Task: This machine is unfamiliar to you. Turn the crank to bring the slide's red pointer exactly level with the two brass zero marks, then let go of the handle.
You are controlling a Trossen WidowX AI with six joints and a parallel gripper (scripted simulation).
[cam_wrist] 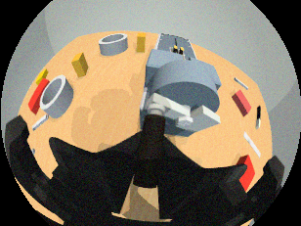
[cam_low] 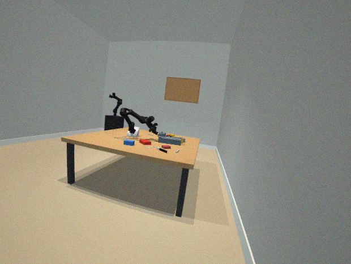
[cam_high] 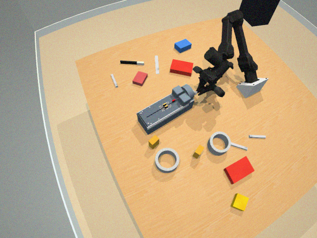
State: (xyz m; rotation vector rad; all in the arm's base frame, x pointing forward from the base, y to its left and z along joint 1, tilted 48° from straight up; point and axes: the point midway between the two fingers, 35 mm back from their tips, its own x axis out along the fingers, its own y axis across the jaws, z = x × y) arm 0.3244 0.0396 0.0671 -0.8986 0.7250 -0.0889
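Now: gripper tip 2 cm below the dark crank handle and 2 cm past it. Round my gripper tip: red block (24 cm to the right, 21 cm ahead, 6 cm below); then blue block (40 cm to the right, 12 cm behind, 6 cm below); then red pointer (12 cm ahead, 1 cm above).
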